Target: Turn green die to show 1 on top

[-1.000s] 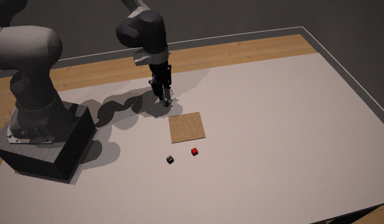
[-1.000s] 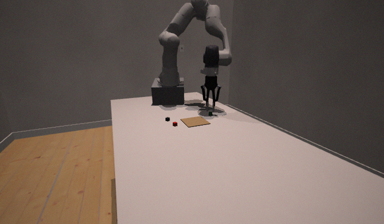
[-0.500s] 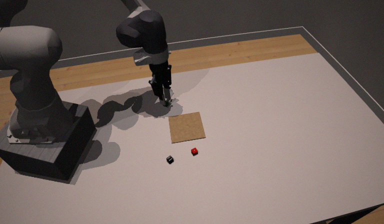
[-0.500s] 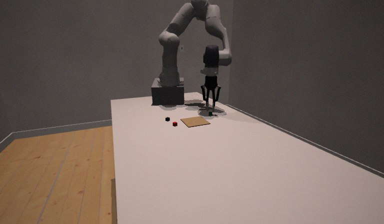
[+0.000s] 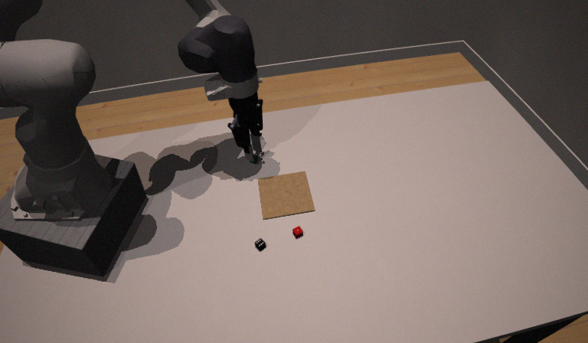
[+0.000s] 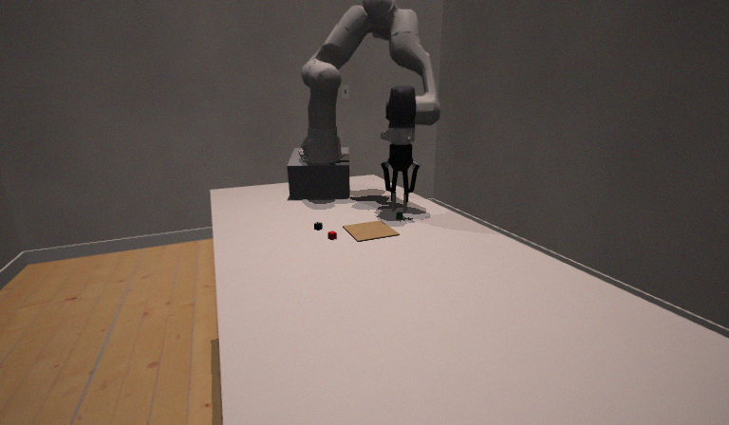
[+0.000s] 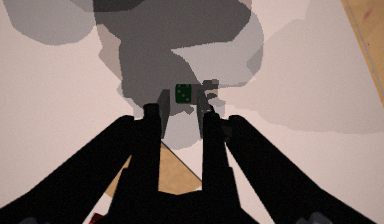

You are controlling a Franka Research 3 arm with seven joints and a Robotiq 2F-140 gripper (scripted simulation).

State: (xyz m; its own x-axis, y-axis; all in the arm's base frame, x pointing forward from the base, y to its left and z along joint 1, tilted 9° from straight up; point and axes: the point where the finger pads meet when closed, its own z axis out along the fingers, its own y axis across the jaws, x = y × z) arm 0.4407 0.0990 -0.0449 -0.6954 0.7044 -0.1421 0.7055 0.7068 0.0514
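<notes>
My hand is 5 cm above the green die. The rest, counted from my hand: tan mat (6 cm ahead, 15 cm to the right, 6 cm below); then black die (4 cm behind, 29 cm to the right, 5 cm below); then red die (5 cm ahead, 28 cm to the right, 5 cm below).
</notes>
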